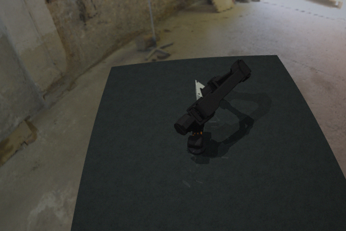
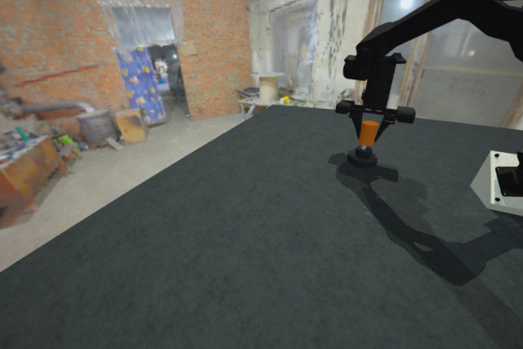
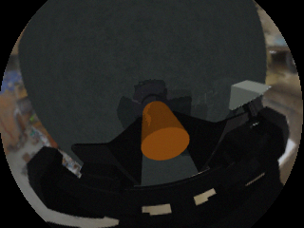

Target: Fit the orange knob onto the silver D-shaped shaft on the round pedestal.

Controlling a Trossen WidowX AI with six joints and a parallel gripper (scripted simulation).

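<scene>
Right now my gripper tip is 40 mm above the round pedestal. Also, from my gripper tip: orange knob 30 mm above.
</scene>
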